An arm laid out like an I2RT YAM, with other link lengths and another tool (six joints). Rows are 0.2 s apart.
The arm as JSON. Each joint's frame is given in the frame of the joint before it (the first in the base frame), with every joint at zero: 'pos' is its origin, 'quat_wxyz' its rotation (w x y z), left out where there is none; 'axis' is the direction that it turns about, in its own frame. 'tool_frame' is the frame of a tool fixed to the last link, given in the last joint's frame.
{
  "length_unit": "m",
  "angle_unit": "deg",
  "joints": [
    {
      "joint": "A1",
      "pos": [
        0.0,
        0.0,
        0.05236
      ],
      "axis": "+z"
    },
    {
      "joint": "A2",
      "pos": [
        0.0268,
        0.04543,
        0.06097
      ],
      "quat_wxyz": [
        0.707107,
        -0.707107,
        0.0,
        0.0
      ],
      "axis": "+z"
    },
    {
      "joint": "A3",
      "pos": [
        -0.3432,
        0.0,
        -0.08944
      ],
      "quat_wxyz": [
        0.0,
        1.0,
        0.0,
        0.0
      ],
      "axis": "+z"
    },
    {
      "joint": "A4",
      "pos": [
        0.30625,
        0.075,
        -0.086
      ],
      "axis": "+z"
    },
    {
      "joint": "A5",
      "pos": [
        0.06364,
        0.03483,
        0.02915
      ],
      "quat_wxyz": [
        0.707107,
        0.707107,
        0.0,
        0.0
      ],
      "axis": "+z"
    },
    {
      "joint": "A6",
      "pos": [
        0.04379,
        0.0,
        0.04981
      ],
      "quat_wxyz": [
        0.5,
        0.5,
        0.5,
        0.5
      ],
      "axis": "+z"
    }
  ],
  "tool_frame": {
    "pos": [
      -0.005,
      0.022,
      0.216
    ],
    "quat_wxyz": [
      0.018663,
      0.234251,
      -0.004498,
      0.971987
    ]
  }
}
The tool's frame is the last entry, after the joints.
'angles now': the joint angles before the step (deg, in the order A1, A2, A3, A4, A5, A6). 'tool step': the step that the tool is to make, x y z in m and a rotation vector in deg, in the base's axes. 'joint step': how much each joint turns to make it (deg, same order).
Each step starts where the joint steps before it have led.
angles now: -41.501, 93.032, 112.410, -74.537, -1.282, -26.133
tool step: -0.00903, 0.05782, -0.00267, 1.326, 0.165, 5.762
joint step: 4.083, -6.271, -6.290, -0.984, -1.706, -0.869
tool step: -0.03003, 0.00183, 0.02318, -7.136, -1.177, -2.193
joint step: 1.747, -6.957, -4.140, 2.383, 6.386, 0.179
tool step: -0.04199, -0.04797, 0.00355, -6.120, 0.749, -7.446
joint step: -5.835, -3.301, -4.583, 4.742, 5.030, -2.213
